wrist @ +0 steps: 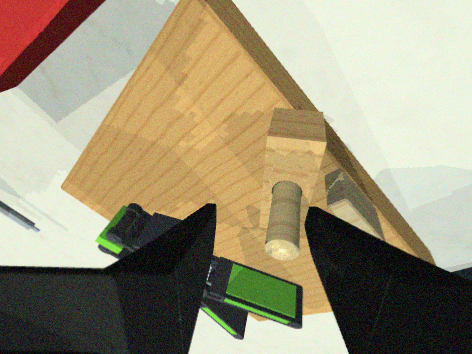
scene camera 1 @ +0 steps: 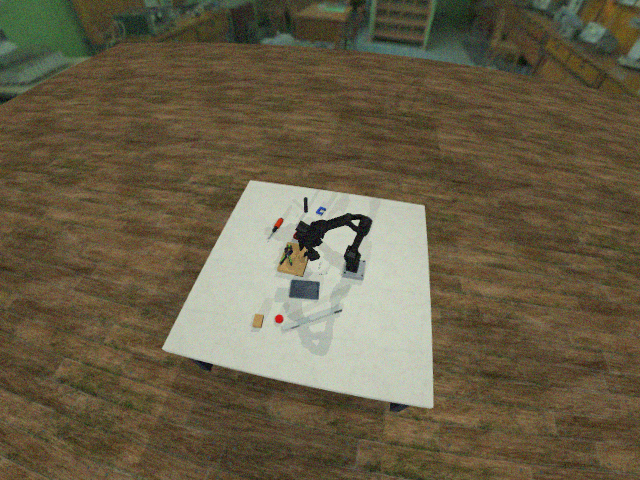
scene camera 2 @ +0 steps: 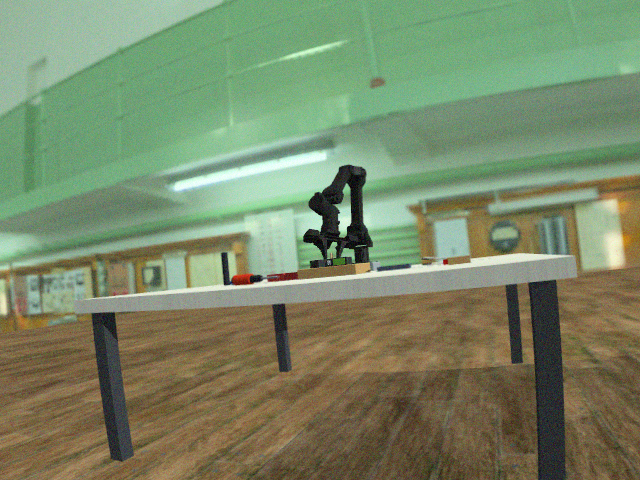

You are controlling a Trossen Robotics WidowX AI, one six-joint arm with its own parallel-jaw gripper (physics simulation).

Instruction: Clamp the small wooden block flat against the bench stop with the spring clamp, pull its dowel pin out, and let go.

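Pixels of known places: gripper, fingertip midpoint: (wrist: pixel 260 214) (scene camera 1: pixel 302 253); arm's base, link origin: (scene camera 1: pixel 352 267).
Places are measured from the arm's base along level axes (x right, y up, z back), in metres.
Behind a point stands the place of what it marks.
A small wooden block (wrist: pixel 292 160) @[x 0.015, y 0.020, z -0.266 m] stands on the wooden board (scene camera 1: pixel 293 269) @[x -0.112, y -0.002, z -0.313 m] (scene camera 2: pixel 336 271) @[x -0.069, y -0.019, z -0.407 m] (wrist: pixel 150 125) @[x 0.054, y -0.002, z -0.318 m], near one edge. Its dowel pin (wrist: pixel 286 215) @[x 0.008, y 0.036, z -0.272 m] sticks up towards the wrist camera. Another small wooden piece (wrist: pixel 352 207) @[x -0.015, y 0.018, z -0.260 m], perhaps the bench stop, is at its right, partly in shadow. The green and black spring clamp (scene camera 1: pixel 287 254) @[x -0.040, y 0.022, z -0.373 m] (scene camera 2: pixel 339 261) @[x -0.077, y 0.011, z -0.394 m] (wrist: pixel 262 292) @[x -0.065, y 0.013, z -0.342 m] lies on the board, partly hidden by the left finger in the wrist view. My gripper (scene camera 2: pixel 331 257) @[x -0.005, y 0.015, z -0.296 m] (wrist: pixel 260 214) @[x -0.005, y 0.015, z -0.296 m] is open and low over the board. Its fingers are on either side of the dowel, with the right finger closer to it; nothing is gripped.
A red tray (wrist: pixel 30 30) @[x 0.127, y -0.031, z -0.354 m] is beside the board. On the table (scene camera 1: pixel 382 330) @[x -0.308, y -0.034, z 0.228 m] are a screwdriver (scene camera 1: pixel 278 223) @[x 0.188, y -0.002, z -0.522 m] (scene camera 2: pixel 242 279) @[x 0.191, y -0.016, z -0.544 m], a black upright rod (scene camera 1: pixel 305 205) @[x 0.361, y 0.033, z -0.398 m] (scene camera 2: pixel 225 268) @[x 0.365, y 0.028, z -0.408 m], a blue part (scene camera 1: pixel 321 210) @[x 0.413, y -0.026, z -0.309 m], a dark tray (scene camera 1: pixel 304 289) @[x -0.199, y -0.031, z -0.220 m], a red disc (scene camera 1: pixel 279 318) @[x -0.402, y -0.018, z -0.285 m] and a tan block (scene camera 1: pixel 257 320) @[x -0.448, y -0.013, z -0.385 m].
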